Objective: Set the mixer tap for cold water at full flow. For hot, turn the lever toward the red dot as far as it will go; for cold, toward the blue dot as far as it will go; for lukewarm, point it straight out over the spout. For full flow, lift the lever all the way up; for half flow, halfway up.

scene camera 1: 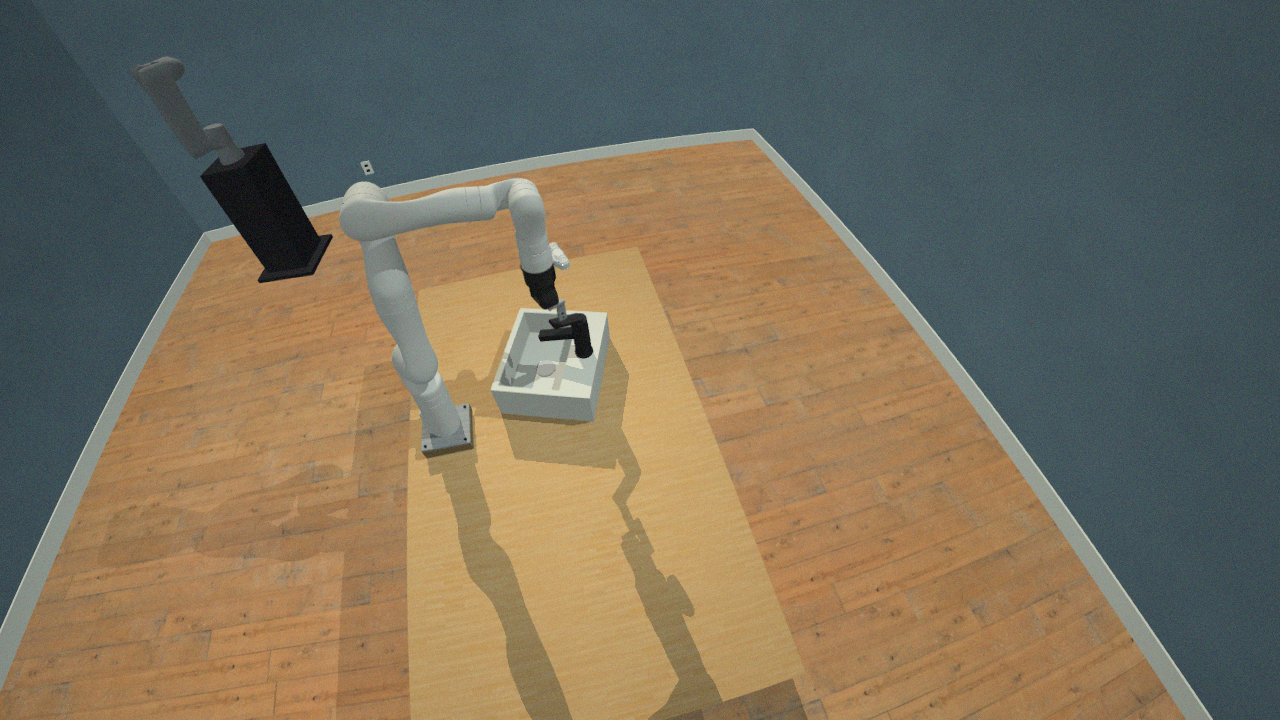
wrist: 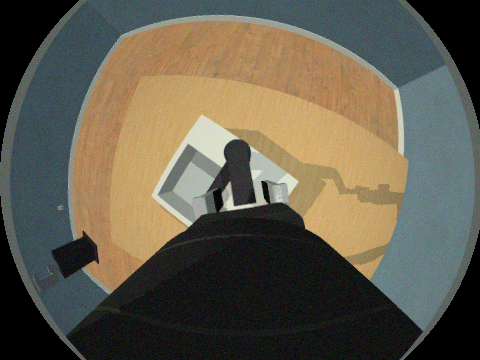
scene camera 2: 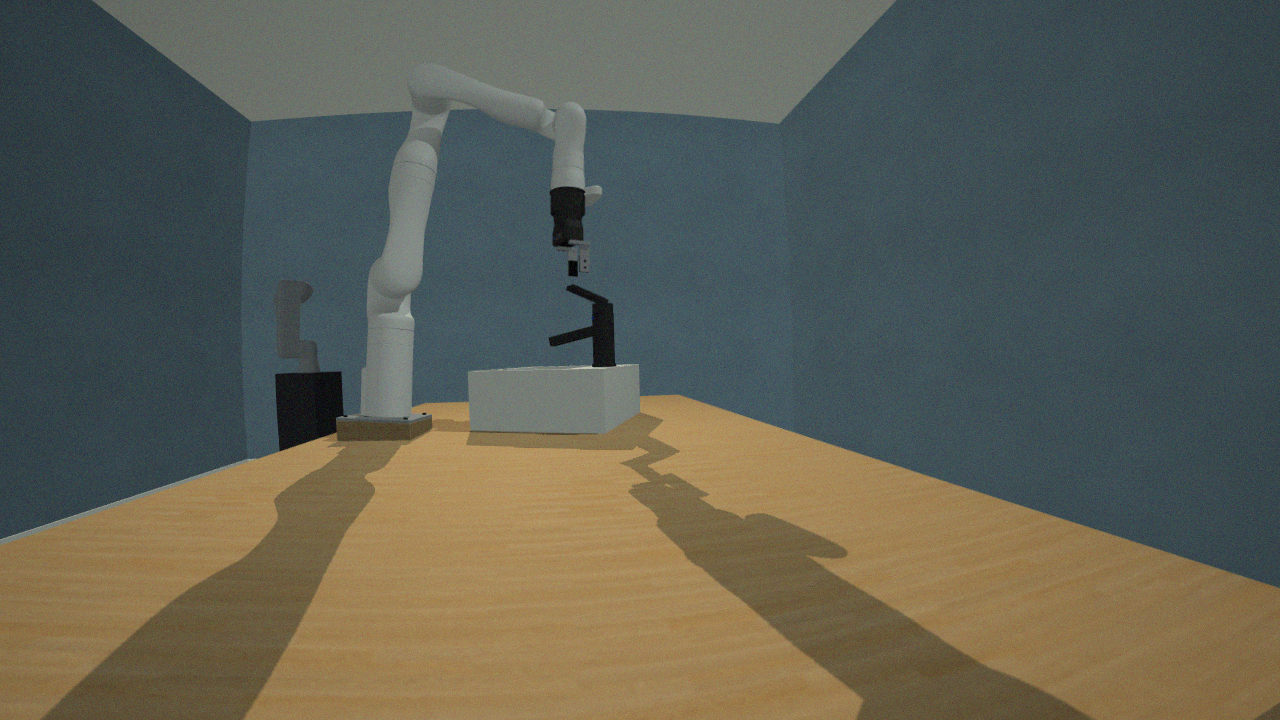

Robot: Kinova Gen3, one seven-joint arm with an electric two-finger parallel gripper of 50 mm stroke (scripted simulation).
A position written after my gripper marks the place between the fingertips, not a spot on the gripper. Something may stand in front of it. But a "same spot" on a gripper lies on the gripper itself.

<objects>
My gripper shows in scene camera 1 (557,312), in the wrist view and in scene camera 2. One and the same spot on my gripper: (wrist: 211,202) is (scene camera 2: 573,256). The same spot on a black mixer tap: (scene camera 2: 602,329) is (scene camera 1: 581,339).
</objects>
